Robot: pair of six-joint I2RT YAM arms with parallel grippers.
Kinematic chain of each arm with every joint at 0, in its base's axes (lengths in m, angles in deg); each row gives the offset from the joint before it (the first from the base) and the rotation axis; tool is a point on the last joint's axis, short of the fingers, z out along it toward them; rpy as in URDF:
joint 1: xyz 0 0 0.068 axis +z
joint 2: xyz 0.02 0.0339 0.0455 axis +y
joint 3: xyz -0.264 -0.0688 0 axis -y
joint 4: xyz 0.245 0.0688 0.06 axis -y
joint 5: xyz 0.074 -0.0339 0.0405 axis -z
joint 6: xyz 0.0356 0 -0.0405 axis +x
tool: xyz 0 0 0 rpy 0 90 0
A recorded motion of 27 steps. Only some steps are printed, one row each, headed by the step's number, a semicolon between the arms.
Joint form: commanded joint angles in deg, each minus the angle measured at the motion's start. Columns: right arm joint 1, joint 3, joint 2, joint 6, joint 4, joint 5; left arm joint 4, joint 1, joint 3, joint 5, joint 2, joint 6.
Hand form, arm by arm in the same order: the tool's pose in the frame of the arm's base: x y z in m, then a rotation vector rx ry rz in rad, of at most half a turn. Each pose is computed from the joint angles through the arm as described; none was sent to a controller.
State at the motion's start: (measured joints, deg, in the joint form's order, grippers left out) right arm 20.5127 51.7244 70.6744 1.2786 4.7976 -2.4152; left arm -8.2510 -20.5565 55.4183 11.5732 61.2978 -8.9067
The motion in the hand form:
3: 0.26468 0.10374 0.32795 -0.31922 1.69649 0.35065; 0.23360 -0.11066 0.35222 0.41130 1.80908 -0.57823
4: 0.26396 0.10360 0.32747 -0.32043 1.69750 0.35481; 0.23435 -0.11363 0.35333 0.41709 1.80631 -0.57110
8: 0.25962 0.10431 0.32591 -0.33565 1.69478 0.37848; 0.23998 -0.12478 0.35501 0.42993 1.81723 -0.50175
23: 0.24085 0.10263 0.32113 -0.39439 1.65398 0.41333; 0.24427 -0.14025 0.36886 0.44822 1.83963 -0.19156
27: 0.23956 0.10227 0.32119 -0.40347 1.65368 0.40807; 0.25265 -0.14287 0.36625 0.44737 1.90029 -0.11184
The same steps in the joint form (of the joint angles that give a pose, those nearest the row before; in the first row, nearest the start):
3: 0.49 -0.40 -1.97 1.17 4.38 -0.76; 0.91 -3.11 1.08 0.73 2.27 1.30
4: 0.49 -0.58 -2.13 1.27 4.35 -0.96; 0.95 -3.74 1.56 0.02 2.72 1.61
8: 0.81 -1.50 -3.01 1.51 4.47 -2.06; 0.09 -5.98 3.76 -4.45 5.13 3.56
23: 1.61 -5.78 -7.37 0.30 6.06 -4.62; -6.02 -10.41 10.31 -20.34 8.61 11.65
27: 1.63 -5.89 -7.70 -0.21 5.71 -4.70; -9.88 -10.38 12.97 -23.48 11.23 12.47

